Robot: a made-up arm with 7 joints. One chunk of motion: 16 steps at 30 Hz.
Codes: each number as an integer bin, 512 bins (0 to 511) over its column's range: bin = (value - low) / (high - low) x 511, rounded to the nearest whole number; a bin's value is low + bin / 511 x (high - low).
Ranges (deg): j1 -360.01..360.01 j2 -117.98..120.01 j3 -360.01..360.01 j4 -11..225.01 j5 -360.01..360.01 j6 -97.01..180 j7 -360.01..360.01
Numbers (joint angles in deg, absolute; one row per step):
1: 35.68 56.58 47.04 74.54 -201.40 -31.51 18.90
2: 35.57 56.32 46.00 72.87 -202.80 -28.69 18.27
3: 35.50 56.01 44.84 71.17 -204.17 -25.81 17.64
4: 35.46 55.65 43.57 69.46 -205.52 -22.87 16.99
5: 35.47 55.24 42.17 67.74 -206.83 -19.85 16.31
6: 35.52 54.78 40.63 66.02 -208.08 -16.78 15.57
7: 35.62 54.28 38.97 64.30 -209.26 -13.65 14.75
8: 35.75 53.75 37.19 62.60 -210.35 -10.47 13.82
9: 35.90 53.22 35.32 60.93 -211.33 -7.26 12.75
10: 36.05 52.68 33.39 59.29 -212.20 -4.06 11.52
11: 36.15 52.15 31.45 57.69 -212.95 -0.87 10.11
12: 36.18 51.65 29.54 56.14 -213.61 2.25 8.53
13: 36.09 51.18 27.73 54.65 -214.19 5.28 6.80
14: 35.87 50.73 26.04 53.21 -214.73 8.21 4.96
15: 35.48 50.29 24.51 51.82 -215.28 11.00 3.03
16: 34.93 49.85 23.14 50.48 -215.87 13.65 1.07
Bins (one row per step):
1: 281 375 289 185 113 121 269
2: 281 374 288 182 112 126 268
3: 281 374 287 178 111 131 268
4: 281 373 286 174 110 137 268
5: 281 372 285 170 109 142 267
6: 281 371 284 167 108 148 267
7: 281 370 283 163 107 154 266
8: 281 369 282 159 106 160 265
9: 281 368 281 156 106 166 265
10: 281 366 279 152 105 171 264
11: 281 365 278 149 104 177 263
12: 281 364 276 145 104 183 262
13: 281 363 275 142 103 189 260
14: 281 362 274 139 103 194 259
15: 281 361 273 136 103 199 258
16: 280 360 272 133 102 204 256

